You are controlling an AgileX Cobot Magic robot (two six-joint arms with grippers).
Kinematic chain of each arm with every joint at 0, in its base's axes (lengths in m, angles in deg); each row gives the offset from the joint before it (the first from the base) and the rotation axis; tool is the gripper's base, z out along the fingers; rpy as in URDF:
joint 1: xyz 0 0 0.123 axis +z
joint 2: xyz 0 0 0 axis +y
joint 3: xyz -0.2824 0 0.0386 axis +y
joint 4: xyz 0.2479 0 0.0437 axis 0.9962 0 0.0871
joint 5: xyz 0 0 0 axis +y
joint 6: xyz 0.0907 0 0.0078 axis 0.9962 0 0.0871
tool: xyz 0 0 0 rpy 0 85 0
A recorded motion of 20 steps. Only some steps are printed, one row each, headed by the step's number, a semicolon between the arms.
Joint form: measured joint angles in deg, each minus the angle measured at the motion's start. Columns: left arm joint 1, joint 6, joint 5, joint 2, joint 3, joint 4; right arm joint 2, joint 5, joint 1, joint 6, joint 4, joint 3.
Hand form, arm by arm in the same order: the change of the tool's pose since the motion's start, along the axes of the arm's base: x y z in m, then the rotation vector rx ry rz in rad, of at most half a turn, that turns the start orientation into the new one. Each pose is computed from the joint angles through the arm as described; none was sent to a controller.
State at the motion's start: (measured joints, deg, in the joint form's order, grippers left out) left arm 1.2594 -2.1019 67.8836 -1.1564 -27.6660 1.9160; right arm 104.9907 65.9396 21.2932 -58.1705 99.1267 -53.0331
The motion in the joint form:
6: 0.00 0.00 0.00 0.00 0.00 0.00; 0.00 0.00 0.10 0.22 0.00 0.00
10: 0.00 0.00 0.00 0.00 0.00 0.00; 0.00 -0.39 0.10 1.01 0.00 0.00
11: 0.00 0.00 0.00 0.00 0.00 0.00; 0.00 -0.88 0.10 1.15 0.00 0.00
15: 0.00 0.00 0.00 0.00 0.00 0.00; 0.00 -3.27 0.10 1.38 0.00 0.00
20: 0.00 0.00 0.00 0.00 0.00 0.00; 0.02 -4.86 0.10 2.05 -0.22 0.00
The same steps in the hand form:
6: 0.0000 0.0000 0.0000 0.0000 0.0000 0.0000; -0.0003 0.0005 0.0000 0.0001 0.0038 0.0010
10: 0.0000 0.0000 0.0000 0.0000 0.0000 0.0000; 0.0001 0.0004 -0.0004 -0.0044 0.0165 -0.0064
11: 0.0000 0.0000 0.0000 0.0000 0.0000 0.0000; 0.0006 0.0002 -0.0010 -0.0105 0.0179 -0.0127
15: 0.0000 0.0000 0.0000 0.0000 0.0000 0.0000; 0.0032 -0.0005 -0.0037 -0.0405 0.0169 -0.0420
20: 0.0000 0.0000 0.0000 0.0000 0.0000 0.0000; 0.0047 -0.0011 -0.0057 -0.0624 0.0242 -0.0609

